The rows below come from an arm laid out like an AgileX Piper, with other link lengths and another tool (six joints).
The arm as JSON. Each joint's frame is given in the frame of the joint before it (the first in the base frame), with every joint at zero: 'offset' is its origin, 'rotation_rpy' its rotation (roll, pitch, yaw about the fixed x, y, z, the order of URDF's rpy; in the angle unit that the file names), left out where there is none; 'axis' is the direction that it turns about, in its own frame. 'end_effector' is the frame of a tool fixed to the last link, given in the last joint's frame.
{
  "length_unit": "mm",
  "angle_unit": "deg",
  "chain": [
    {
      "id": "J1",
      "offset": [
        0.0,
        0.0,
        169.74
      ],
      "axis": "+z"
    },
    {
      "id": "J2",
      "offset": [
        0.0,
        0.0,
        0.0
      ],
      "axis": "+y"
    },
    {
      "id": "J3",
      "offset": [
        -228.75,
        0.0,
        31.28
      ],
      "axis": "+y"
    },
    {
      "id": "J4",
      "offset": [
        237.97,
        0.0,
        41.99
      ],
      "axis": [
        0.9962,
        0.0,
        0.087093
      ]
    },
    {
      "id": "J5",
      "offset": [
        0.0,
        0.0,
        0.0
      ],
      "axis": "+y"
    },
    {
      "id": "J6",
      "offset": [
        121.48,
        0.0,
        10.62
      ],
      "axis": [
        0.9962,
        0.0,
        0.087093
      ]
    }
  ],
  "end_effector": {
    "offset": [
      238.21,
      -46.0,
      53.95
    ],
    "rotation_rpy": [
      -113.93,
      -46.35,
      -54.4
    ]
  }
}
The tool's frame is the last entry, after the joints.
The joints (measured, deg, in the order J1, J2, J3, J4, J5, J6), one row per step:
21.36, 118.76, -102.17, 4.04, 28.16, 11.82
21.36, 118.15, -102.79, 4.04, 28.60, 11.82
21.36, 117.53, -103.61, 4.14, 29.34, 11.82
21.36, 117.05, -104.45, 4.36, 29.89, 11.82
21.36, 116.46, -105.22, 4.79, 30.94, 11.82
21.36, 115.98, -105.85, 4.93, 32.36, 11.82
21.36, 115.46, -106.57, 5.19, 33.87, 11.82
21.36, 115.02, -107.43, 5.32, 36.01, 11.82
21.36, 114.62, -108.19, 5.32, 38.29, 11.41
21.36, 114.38, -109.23, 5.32, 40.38, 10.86
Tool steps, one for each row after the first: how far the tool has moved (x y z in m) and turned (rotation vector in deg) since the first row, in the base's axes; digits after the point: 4 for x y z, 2 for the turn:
0.0014, 0.0007, 0.0107, 0.29, -0.73, 0.03
0.0022, 0.0017, 0.0218, 0.65, -1.35, 0.07
0.0033, 0.0030, 0.0323, 1.14, -1.99, 0.07
0.0021, 0.0044, 0.0408, 1.66, -2.12, 0.10
-0.0007, 0.0045, 0.0448, 1.69, -1.78, 0.20
-0.0038, 0.0050, 0.0497, 1.85, -1.43, 0.30
-0.0086, 0.0047, 0.0517, 1.68, -0.60, 0.48
-0.0141, 0.0039, 0.0520, 1.00, 0.30, 0.94
-0.0182, 0.0036, 0.0542, 0.34, 0.88, 1.48

